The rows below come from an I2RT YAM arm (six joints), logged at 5 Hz.
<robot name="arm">
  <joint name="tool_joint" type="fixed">
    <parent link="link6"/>
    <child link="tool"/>
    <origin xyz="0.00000 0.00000 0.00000" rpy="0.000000 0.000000 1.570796"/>
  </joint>
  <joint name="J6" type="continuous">
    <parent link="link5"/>
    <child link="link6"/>
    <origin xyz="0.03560 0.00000 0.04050" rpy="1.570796 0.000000 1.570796"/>
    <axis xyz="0 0 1"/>
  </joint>
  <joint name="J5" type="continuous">
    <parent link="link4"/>
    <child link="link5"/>
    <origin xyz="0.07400 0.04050 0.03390" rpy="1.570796 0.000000 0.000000"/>
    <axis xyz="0 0 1"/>
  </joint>
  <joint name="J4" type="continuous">
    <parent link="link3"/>
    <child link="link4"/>
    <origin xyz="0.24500 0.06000 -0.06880" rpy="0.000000 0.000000 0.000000"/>
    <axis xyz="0 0 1"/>
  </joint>
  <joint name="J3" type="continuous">
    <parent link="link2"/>
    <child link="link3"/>
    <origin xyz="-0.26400 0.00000 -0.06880" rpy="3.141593 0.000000 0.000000"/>
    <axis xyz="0 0 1"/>
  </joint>
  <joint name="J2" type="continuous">
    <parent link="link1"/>
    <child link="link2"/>
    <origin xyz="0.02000 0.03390 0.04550" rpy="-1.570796 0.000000 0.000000"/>
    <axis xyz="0 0 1"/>
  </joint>
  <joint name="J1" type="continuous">
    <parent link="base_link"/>
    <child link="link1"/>
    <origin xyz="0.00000 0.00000 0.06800" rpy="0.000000 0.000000 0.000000"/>
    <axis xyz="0 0 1"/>
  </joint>
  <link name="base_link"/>
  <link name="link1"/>
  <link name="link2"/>
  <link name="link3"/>
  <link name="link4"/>
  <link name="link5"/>
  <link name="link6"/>
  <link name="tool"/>
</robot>
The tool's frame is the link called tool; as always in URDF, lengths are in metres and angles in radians. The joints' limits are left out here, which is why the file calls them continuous.
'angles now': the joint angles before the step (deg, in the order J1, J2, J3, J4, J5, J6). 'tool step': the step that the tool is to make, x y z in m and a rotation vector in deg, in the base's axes. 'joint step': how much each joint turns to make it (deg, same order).
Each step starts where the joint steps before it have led.
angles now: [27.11 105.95 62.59 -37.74 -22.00 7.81]
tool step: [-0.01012 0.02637 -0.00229 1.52 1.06 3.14]
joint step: [4.68 1.14 0.79 0.94 -1.58 1.97]
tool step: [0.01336 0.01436 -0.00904 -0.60 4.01 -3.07]
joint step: [0.74 5.31 5.17 -1.79 -1.04 4.39]
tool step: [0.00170 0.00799 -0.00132 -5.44 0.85 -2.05]
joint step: [1.34 1.99 3.00 -3.50 4.44 3.15]
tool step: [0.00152 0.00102 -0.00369 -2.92 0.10 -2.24]
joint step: [0.24 1.00 0.72 -0.65 2.56 2.41]
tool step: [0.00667 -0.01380 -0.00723 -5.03 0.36 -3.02]
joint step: [-2.04 1.25 0.26 -1.84 4.06 0.82]
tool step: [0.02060 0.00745 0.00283 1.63 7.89 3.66]
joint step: [-1.18 6.58 10.82 -11.60 -5.31 -5.26]
